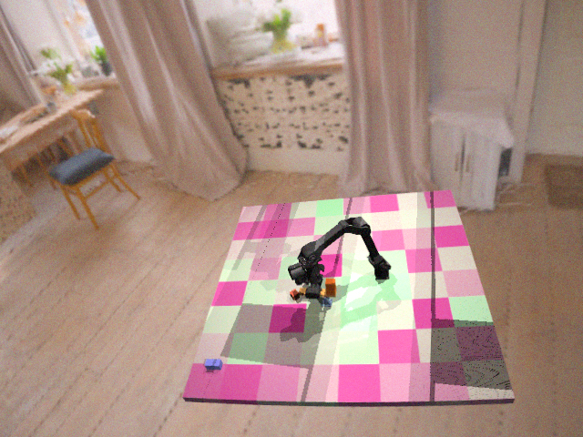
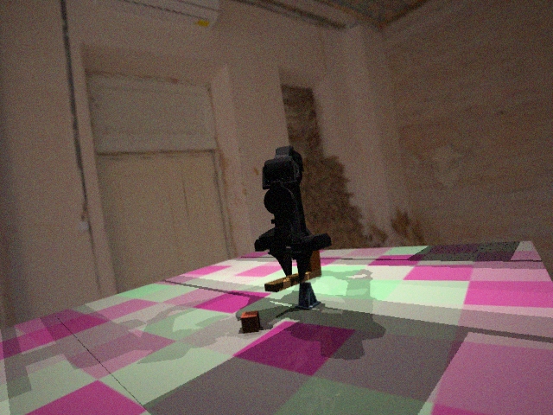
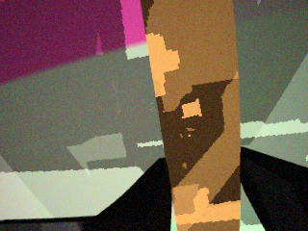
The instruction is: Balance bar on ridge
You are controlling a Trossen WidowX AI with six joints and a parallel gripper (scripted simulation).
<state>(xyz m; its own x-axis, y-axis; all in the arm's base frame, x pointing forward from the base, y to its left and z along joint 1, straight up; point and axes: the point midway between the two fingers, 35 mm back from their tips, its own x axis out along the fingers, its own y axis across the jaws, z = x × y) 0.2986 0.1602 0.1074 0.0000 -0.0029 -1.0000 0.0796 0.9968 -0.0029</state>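
My gripper tip is 120 mm short of the small cube, 60 mm above it and 40 mm to the left of it. From my gripper tip the other things lie so: blue block (440 mm ahead, 340 mm to the left, 60 mm below).
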